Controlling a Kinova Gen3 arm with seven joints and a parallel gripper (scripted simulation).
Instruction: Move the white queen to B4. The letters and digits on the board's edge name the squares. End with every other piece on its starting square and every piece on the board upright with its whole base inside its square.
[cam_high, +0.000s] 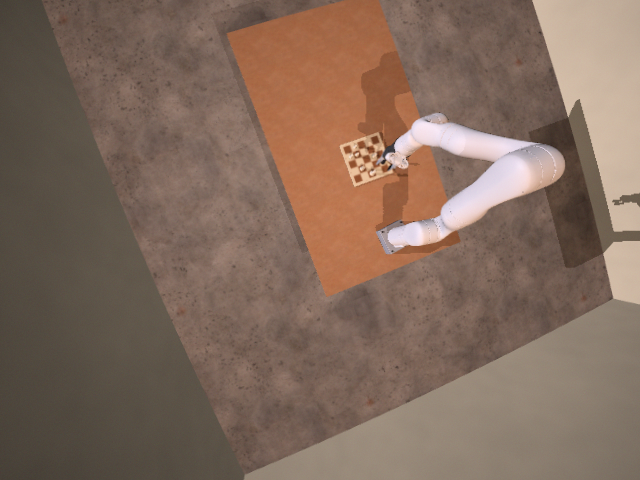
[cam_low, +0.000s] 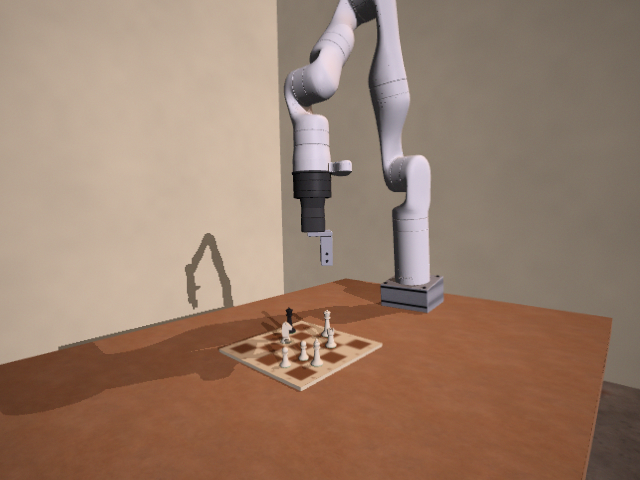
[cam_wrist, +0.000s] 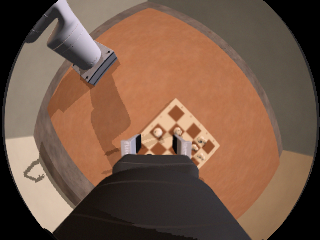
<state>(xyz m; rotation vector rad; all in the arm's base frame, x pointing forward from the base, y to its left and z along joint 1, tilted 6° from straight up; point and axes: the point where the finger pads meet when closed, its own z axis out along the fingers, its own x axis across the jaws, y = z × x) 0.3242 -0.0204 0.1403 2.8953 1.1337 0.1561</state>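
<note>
My hand is 4 cm short of the white piece, 4 cm to the right of it and 15 cm above it. Round my hand: chessboard 8 cm ahead, 17 cm below; black piece 4 cm ahead, 7 cm to the right, 14 cm below.
</note>
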